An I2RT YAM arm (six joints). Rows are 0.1 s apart.
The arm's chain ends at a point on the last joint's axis. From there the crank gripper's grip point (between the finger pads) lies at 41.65 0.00 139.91 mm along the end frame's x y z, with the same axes.
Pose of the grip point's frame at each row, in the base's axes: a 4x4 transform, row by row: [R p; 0 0 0 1], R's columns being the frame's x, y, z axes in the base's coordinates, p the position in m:
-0.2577 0.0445 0.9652 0.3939; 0.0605 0.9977 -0.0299 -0.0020; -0.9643 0.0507 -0.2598 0.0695; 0 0 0 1
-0.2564 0.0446 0.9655 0.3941; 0.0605 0.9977 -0.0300 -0.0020; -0.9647 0.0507 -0.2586 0.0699; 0 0 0 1
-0.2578 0.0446 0.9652 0.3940; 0.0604 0.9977 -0.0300 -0.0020; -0.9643 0.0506 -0.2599 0.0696; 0 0 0 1
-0.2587 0.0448 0.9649 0.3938; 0.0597 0.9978 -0.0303 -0.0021; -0.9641 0.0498 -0.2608 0.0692; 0 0 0 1
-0.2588 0.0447 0.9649 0.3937; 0.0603 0.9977 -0.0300 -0.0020; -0.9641 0.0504 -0.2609 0.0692; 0 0 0 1
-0.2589 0.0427 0.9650 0.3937; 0.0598 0.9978 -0.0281 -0.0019; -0.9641 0.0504 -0.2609 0.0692; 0 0 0 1
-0.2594 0.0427 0.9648 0.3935; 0.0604 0.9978 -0.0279 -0.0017; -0.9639 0.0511 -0.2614 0.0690; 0 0 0 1
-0.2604 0.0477 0.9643 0.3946; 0.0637 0.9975 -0.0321 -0.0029; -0.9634 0.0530 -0.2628 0.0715; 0 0 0 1
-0.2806 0.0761 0.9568 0.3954; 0.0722 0.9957 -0.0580 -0.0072; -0.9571 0.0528 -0.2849 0.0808; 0 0 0 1
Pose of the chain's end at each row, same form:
-0.2577 0.0445 0.9652 0.2696; 0.0605 0.9977 -0.0299 -0.0003; -0.9643 0.0507 -0.2598 0.1460; 0 0 0 1
-0.2564 0.0446 0.9655 0.2697; 0.0605 0.9977 -0.0300 -0.0003; -0.9647 0.0507 -0.2586 0.1463; 0 0 0 1
-0.2578 0.0446 0.9652 0.2697; 0.0604 0.9977 -0.0300 -0.0003; -0.9643 0.0506 -0.2599 0.1461; 0 0 0 1
-0.2587 0.0448 0.9649 0.2696; 0.0597 0.9978 -0.0303 -0.0003; -0.9641 0.0498 -0.2608 0.1458; 0 0 0 1
-0.2588 0.0447 0.9649 0.2695; 0.0603 0.9977 -0.0300 -0.0003; -0.9641 0.0504 -0.2609 0.1459; 0 0 0 1
-0.2589 0.0427 0.9650 0.2695; 0.0598 0.9978 -0.0281 -0.0005; -0.9641 0.0504 -0.2609 0.1459; 0 0 0 1
-0.2594 0.0427 0.9648 0.2693; 0.0604 0.9978 -0.0279 -0.0003; -0.9639 0.0511 -0.2614 0.1457; 0 0 0 1
-0.2604 0.0477 0.9643 0.2705; 0.0637 0.9975 -0.0321 -0.0011; -0.9634 0.0530 -0.2628 0.1484; 0 0 0 1
-0.2806 0.0761 0.9568 0.2732; 0.0722 0.9957 -0.0580 -0.0021; -0.9571 0.0528 -0.2849 0.1605; 0 0 0 1

